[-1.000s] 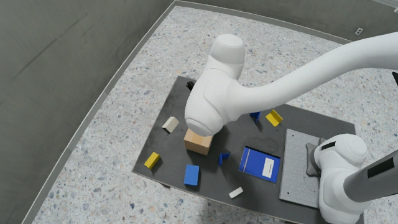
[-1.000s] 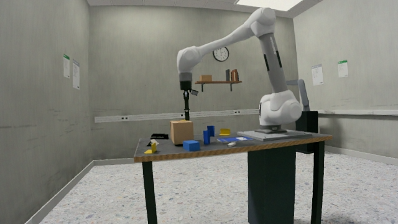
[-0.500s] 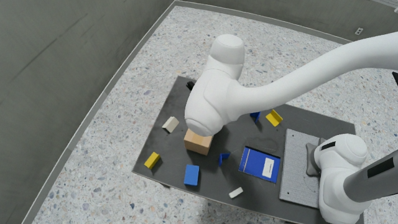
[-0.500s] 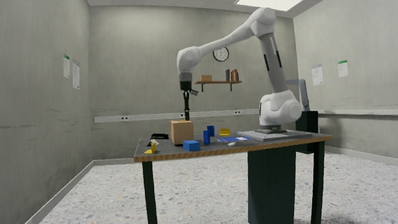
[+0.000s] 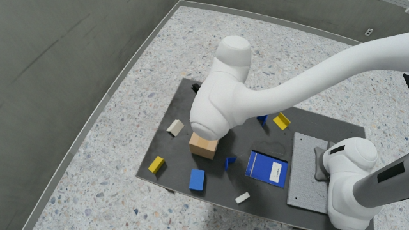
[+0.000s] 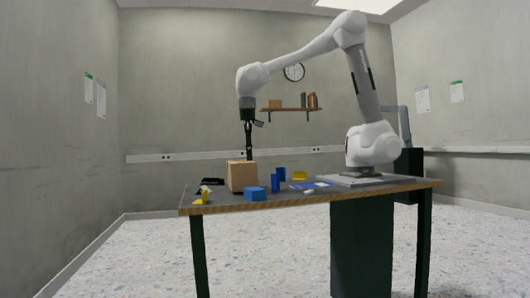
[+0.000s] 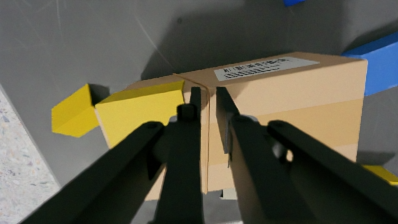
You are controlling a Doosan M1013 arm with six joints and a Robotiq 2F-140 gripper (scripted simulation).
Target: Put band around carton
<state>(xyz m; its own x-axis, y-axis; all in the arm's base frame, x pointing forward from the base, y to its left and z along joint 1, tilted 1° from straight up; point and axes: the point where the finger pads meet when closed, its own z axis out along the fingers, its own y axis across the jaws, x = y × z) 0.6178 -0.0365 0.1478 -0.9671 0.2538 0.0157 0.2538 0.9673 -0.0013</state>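
The brown carton lies 100 mm below my hand, 50 mm ahead of it and 10 mm to the left of it. Also, from my hand: blue block (260 mm to the left, 150 mm below, 50 mm ahead); then white block (280 mm to the left, 180 mm behind, 170 mm below).
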